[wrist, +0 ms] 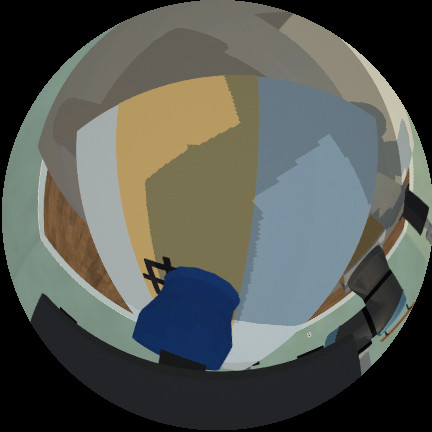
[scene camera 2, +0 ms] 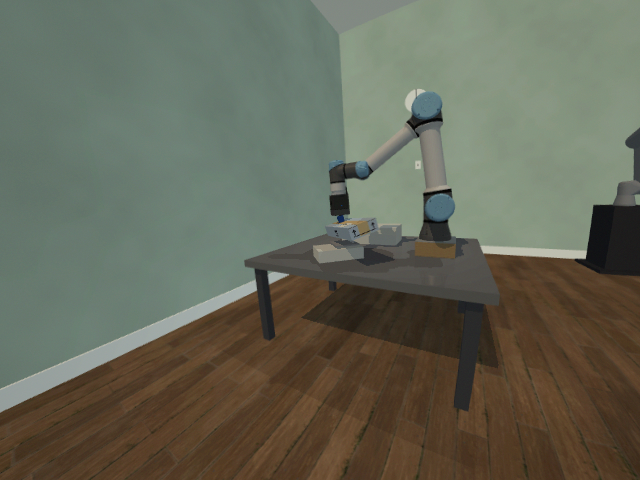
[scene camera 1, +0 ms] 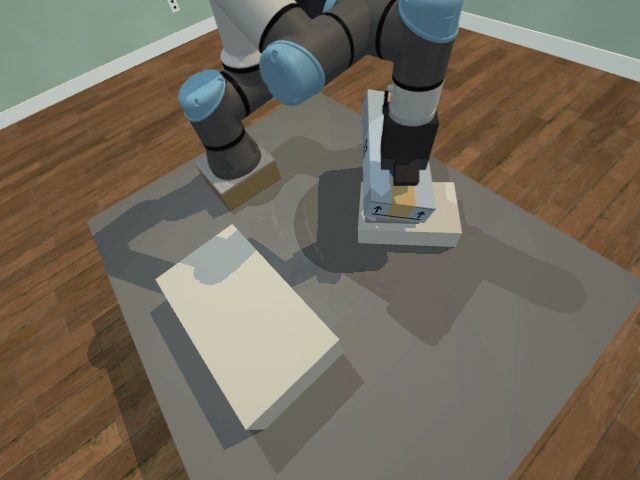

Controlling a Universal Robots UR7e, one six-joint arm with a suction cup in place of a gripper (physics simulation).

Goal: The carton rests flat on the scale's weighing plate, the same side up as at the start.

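Frame: origin at the arm's base, x ahead, y left, z up, level; metres.
Seen in the pictures: hand at its tool point: (wrist: 193, 276); arm's base at its link origin: (wrist: 364, 266) (scene camera 2: 434, 238) (scene camera 1: 236, 160).
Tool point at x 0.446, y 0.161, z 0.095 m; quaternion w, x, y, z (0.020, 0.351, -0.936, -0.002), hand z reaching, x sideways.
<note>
Pixels of each thing's top centre, then the offset from my tool point to it. Level surfaces: height alone.
- white scale at its top centre: (scene camera 1: 408, 201) (scene camera 2: 337, 243) dx +0.015, dy +0.031, dz -0.096 m
- large cream box at its top centre: (scene camera 1: 237, 306) (scene camera 2: 371, 225) dx -0.054, dy -0.411, dz -0.062 m
- grey table at its surface level: dz -0.171 m
The light blue carton (scene camera 1: 400, 204) (scene camera 2: 343, 230) (wrist: 310, 225) with tan tape on top hangs from my suction gripper (scene camera 1: 393, 172) (scene camera 2: 340, 219) (wrist: 187, 315). The blue cup is pressed on its top face, near one end. The arrows on its end face point up. The carton is low over the white scale (scene camera 1: 445, 206) (scene camera 2: 338, 253) and reaches past its far edge. It looks about level. The weighing plate is almost wholly hidden under the carton; in scene camera 2 a narrow gap seems to show beneath the carton, but contact is hard to tell.
A large cream box (scene camera 1: 258, 330) (scene camera 2: 391, 235) lies on the grey table (scene camera 1: 491, 387) (scene camera 2: 423, 279), apart from the scale. The arm's base stands on a wooden block (scene camera 1: 253, 186) (scene camera 2: 435, 249) at the back left in scene camera 1.
</note>
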